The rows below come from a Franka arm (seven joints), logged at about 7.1 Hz.
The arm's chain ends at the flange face. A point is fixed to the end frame.
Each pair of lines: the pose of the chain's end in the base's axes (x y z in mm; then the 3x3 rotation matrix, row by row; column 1 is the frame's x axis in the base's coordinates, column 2 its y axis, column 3 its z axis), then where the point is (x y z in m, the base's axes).
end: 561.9, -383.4, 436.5; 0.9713, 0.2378, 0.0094; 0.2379, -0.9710, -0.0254; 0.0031, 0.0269, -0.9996
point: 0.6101 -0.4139 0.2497
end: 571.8, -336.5, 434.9; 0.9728, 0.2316, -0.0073; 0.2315, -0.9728, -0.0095; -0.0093, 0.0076, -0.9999
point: 0.6167 -0.3643 0.2468
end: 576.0, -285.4, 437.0; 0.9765, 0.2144, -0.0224; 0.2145, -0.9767, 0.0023; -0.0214, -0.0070, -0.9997
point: 0.6176 -0.3118 0.2480
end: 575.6, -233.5, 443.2; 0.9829, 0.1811, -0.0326; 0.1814, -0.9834, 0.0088; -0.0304, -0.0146, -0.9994
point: 0.6143 -0.2602 0.2536
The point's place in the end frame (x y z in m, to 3 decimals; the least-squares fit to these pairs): 0.039 0.036 0.188
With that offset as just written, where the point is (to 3 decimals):
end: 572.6, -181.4, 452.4; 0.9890, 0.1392, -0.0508; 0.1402, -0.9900, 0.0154; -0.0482, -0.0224, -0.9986
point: 0.607 -0.209 0.262
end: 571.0, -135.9, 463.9; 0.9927, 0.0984, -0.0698; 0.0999, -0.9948, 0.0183; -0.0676, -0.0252, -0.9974
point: 0.600 -0.164 0.273
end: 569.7, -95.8, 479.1; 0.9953, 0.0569, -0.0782; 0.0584, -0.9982, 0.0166; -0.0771, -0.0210, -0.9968
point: 0.596 -0.126 0.288
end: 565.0, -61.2, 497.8; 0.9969, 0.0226, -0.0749; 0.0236, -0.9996, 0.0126; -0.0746, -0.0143, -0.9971
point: 0.591 -0.094 0.307
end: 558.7, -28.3, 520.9; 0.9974, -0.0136, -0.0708; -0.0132, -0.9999, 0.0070; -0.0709, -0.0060, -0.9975
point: 0.584 -0.063 0.330
